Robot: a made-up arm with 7 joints. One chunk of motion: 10 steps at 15 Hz.
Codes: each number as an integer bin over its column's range. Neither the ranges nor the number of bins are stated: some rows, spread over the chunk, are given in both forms.
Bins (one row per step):
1: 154 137 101 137 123 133
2: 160 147 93 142 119 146
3: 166 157 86 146 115 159
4: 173 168 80 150 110 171
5: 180 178 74 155 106 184
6: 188 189 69 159 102 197
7: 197 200 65 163 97 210
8: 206 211 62 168 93 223
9: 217 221 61 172 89 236
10: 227 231 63 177 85 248
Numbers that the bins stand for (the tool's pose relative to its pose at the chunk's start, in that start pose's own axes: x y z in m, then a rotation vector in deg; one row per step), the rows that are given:
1: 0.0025 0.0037 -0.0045 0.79 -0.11 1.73
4: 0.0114 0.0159 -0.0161 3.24 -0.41 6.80
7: 0.0227 0.0284 -0.0243 5.68 -0.72 12.00
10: 0.0368 0.0406 -0.0254 8.32 -1.00 17.07
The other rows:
2: 0.0053 0.0076 -0.0089 1.73 -0.20 3.47
3: 0.0081 0.0116 -0.0128 2.48 -0.29 5.20
5: 0.0147 0.0198 -0.0194 4.18 -0.51 8.53
6: 0.0185 0.0241 -0.0221 4.93 -0.60 10.27
8: 0.0269 0.0327 -0.0260 6.62 -0.81 13.73
9: 0.0321 0.0367 -0.0265 7.38 -0.91 15.47

